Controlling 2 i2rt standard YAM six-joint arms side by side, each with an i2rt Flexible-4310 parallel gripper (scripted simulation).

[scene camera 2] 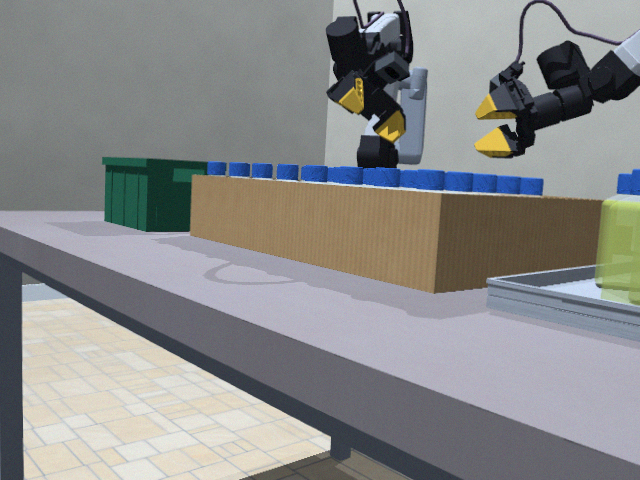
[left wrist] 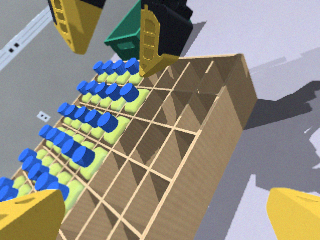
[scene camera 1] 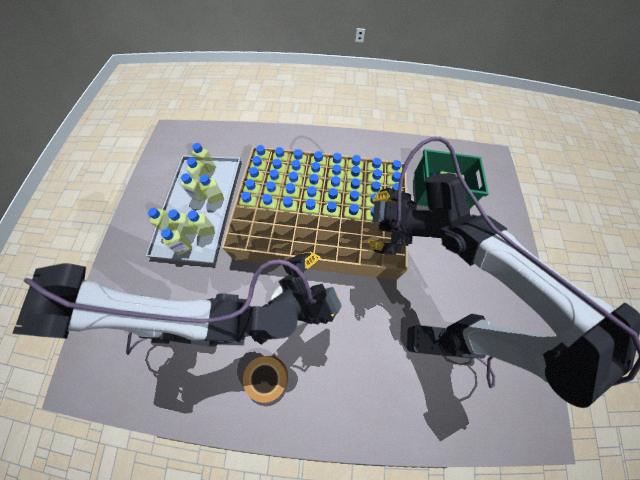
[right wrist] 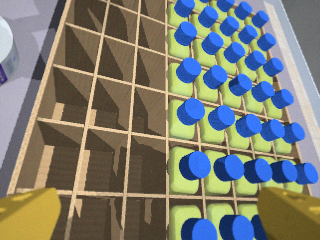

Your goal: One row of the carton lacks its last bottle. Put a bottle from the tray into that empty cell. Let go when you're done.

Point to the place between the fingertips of my right gripper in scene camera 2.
378,125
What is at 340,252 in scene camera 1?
A brown carton.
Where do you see a brown carton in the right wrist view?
122,178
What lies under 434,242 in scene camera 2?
A brown carton.
